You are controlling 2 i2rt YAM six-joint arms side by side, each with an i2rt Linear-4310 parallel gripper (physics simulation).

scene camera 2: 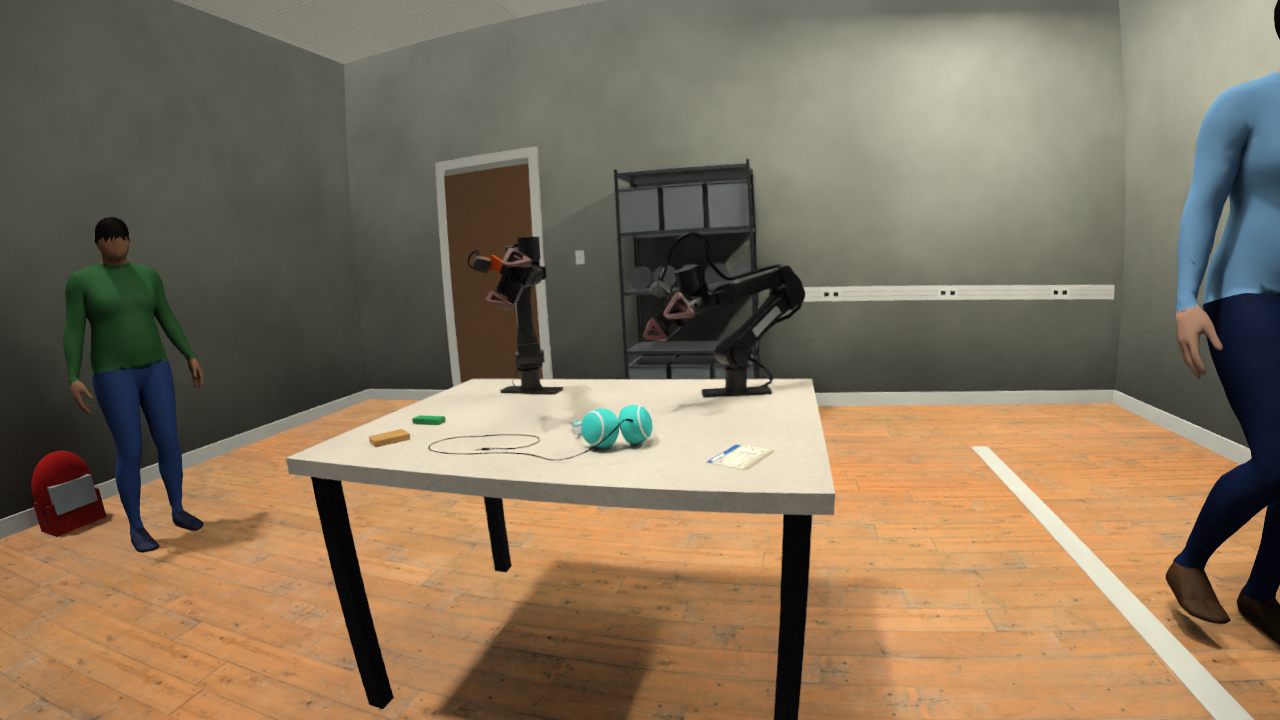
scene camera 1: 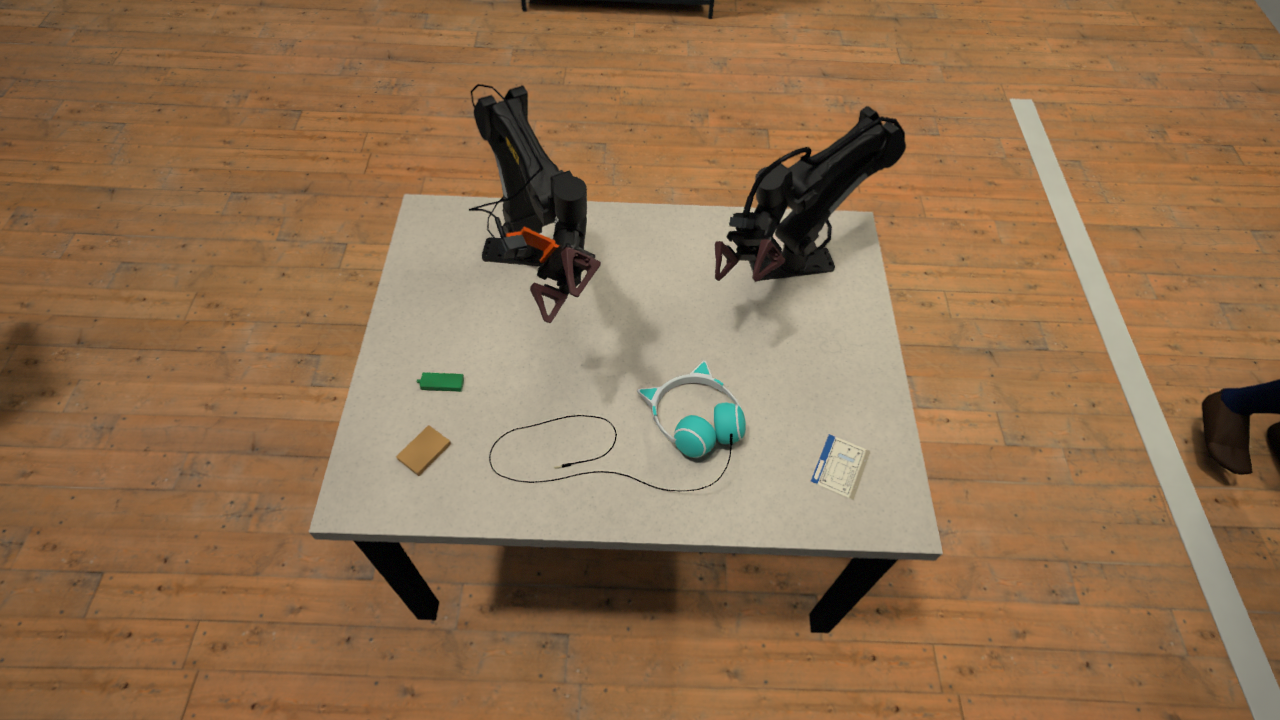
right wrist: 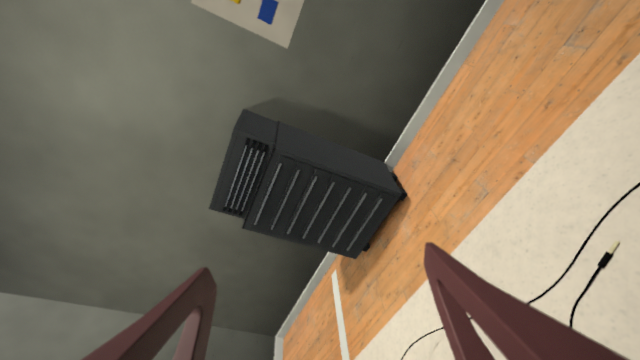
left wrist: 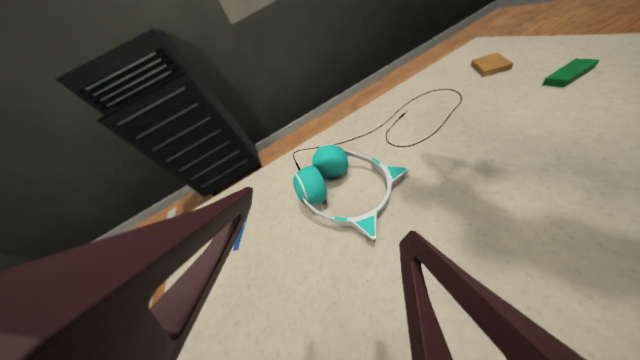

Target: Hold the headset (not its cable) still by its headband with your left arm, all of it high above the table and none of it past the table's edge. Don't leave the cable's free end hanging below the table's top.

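Places are measured from the left arm's base along level axes (x ahead, y left, z up), in metres.
Where they show: left gripper, fingertip midpoint: (scene camera 2: 654,327) (scene camera 1: 735,280) (left wrist: 332,216); right gripper, fingertip midpoint: (scene camera 2: 495,282) (scene camera 1: 560,309) (right wrist: 316,264); left arm's base at its link origin: (scene camera 2: 736,393) (scene camera 1: 791,265); right arm's base at its link origin: (scene camera 2: 531,391) (scene camera 1: 525,253).
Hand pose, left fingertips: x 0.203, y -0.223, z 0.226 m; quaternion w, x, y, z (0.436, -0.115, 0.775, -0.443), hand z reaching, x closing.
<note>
Things, the pixels of their centre, and the offset from my left fingertips. Level surfaces: height alone.
- table at its surface level: dz -0.226 m
- plug at the middle of its body: (right wrist: 608,254) (scene camera 1: 562,465) (left wrist: 403,114) dx +0.240, dy -0.386, dz -0.223 m
- green block at the middle of its body: (scene camera 1: 439,381) (scene camera 2: 427,420) (left wrist: 571,71) dx +0.005, dy -0.621, dz -0.218 m
- tan block at the middle of its body: (scene camera 1: 423,450) (scene camera 2: 389,437) (left wrist: 490,64) dx +0.163, dy -0.657, dz -0.218 m
- blue flat box at the middle of its body: (scene camera 2: 741,456) (scene camera 1: 840,466) (left wrist: 230,229) dx +0.331, dy +0.169, dz -0.225 m
The headset (scene camera 1: 694,437) (scene camera 2: 600,428) (left wrist: 330,161), with teal ear cups and a pale headband with two teal cat ears, lies on the table (scene camera 1: 805,358) (scene camera 2: 716,483). In scene camera 1 the headband arcs toward the arms. Its thin black cable (scene camera 1: 490,456) (left wrist: 462,98) runs from one cup and loops on the tabletop; the plug (scene camera 1: 563,465) (left wrist: 402,115) (right wrist: 605,259) lies on the table. My left gripper (scene camera 1: 739,277) (scene camera 2: 667,319) (left wrist: 332,217) is open and empty, above the table and apart from the headset. My right gripper (scene camera 1: 559,307) (scene camera 2: 503,279) (right wrist: 316,264) is open and empty, also raised.
A green block (scene camera 1: 441,382) (scene camera 2: 428,420) (left wrist: 571,72) and a tan block (scene camera 1: 424,449) (scene camera 2: 389,437) (left wrist: 492,64) lie on the picture's left of the table. A white and blue flat box (scene camera 1: 839,465) (scene camera 2: 741,456) lies right of the headset in scene camera 1, near the front edge.
</note>
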